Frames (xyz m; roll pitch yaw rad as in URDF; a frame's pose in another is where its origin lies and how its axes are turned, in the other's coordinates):
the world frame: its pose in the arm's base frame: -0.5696 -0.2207 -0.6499 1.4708 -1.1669 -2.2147
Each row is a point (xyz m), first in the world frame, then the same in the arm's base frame.
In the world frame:
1: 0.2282 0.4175 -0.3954
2: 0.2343 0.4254 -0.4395
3: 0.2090 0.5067 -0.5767
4: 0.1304 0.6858 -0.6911
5: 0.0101 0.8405 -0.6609
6: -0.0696 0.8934 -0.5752
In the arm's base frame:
1: -0.0679 -0.2772 -0.2923
2: -0.0317 -0.3033 -0.2853
3: 0.1270 -0.3328 -0.2822
4: 0.3429 -0.2645 -0.2889
5: 0.4463 -0.1025 -0.3379
6: 0.4349 0.0156 -0.3871

